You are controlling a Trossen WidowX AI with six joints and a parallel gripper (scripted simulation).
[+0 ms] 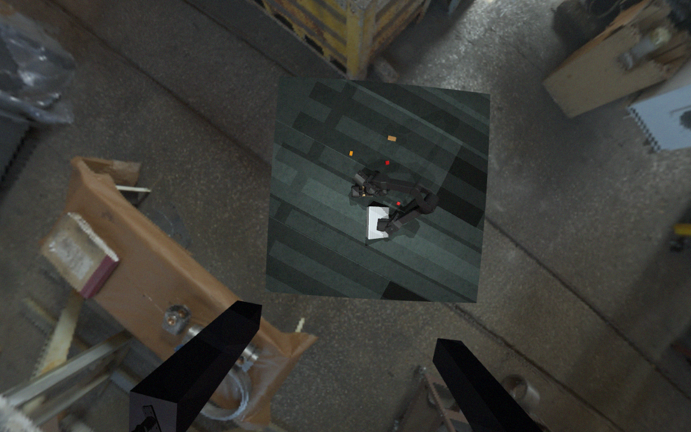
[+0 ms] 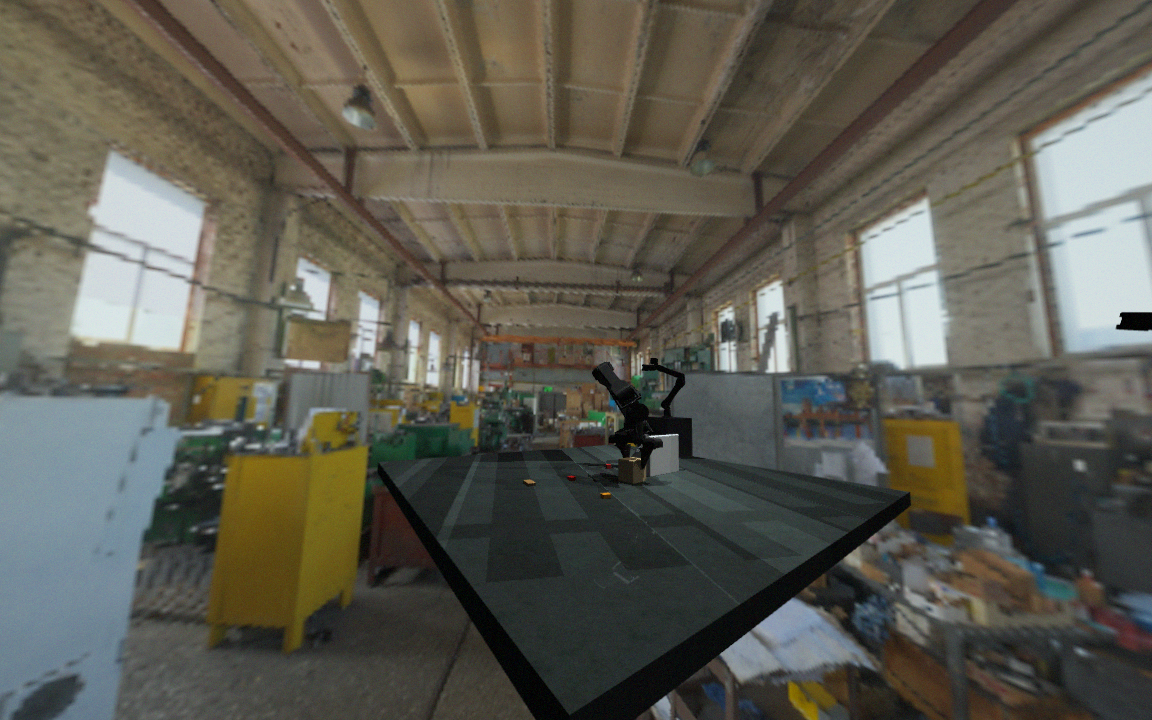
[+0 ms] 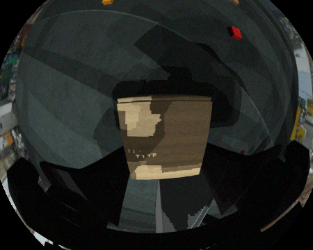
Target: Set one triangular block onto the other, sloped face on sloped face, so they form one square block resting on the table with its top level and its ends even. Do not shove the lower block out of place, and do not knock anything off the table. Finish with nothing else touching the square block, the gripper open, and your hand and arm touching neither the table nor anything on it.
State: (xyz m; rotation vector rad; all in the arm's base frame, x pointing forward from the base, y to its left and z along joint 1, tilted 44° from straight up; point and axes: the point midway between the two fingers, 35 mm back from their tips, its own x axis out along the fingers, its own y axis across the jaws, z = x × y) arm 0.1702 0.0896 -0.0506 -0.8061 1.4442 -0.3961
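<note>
My gripper tip is now 10 mm below the tan triangular block.
</note>
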